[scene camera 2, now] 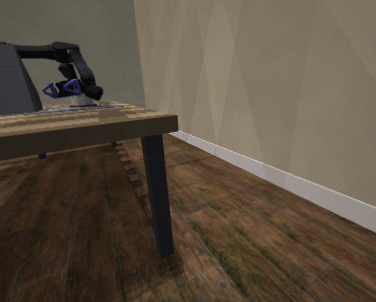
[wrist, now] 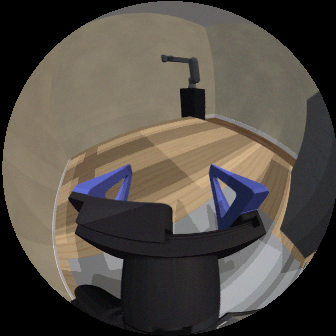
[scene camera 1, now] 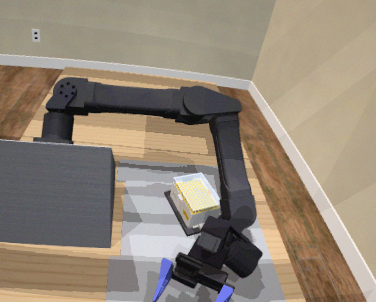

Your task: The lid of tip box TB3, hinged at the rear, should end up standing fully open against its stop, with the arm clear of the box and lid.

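Pixels of known places: gripper, fingertip midpoint: [scene camera 2: 53, 89] [wrist: 170, 168]; arm's base at its link origin: [scene camera 1: 55, 152].
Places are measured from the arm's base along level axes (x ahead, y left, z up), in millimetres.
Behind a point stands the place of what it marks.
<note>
The tip box [scene camera 1: 192, 212] {x 305, y -61, z -142 mm} [scene camera 2: 81, 101] {x 325, y -60, z -180 mm}, white with a yellow label, sits on a dark base plate on the grey mat. Its yellow tip grid shows from above, with a clear raised edge around it, highest at the back. The lid is see-through; whether it lies closed or is partly raised I cannot tell. The box does not show clearly in the wrist view. My gripper [scene camera 1: 190, 298] [scene camera 2: 61, 90] [wrist: 170, 168] {x 206, y -308, z -120 mm} is open and empty, its blue fingers spread wide, in front of the box and pointing away from it. In scene view 1 the arm's wrist covers the box's near right corner.
A large dark grey block [scene camera 1: 55, 195] {x 3, y -81, z -42 mm} [scene camera 2: 15, 82] {x 72, y -90, z -74 mm} [wrist: 319, 175] stands left of the grey mat [scene camera 1: 140, 212] {x 194, y 7, z -211 mm} [wrist: 250, 282] {x 232, y -99, z -210 mm}. The forearm passes close by the box's right side in scene view 1. A black pedestal [wrist: 193, 104] carrying another small arm stands beyond the table.
</note>
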